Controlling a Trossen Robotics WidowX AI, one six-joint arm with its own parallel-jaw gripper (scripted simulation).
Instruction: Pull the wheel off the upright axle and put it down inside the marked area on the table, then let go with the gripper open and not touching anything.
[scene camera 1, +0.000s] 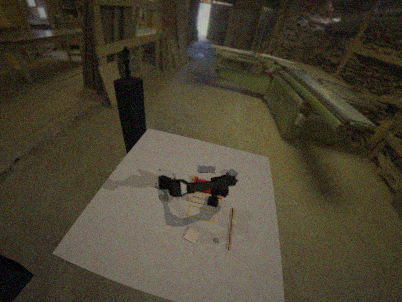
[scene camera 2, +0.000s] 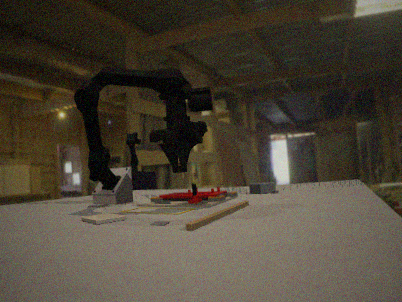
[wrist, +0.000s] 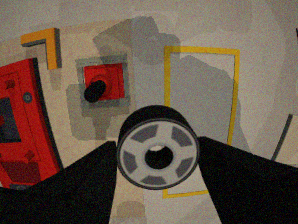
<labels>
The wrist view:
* my gripper: 157, 147
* wheel: 155, 125, held by my gripper
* axle: 103, 81
</labels>
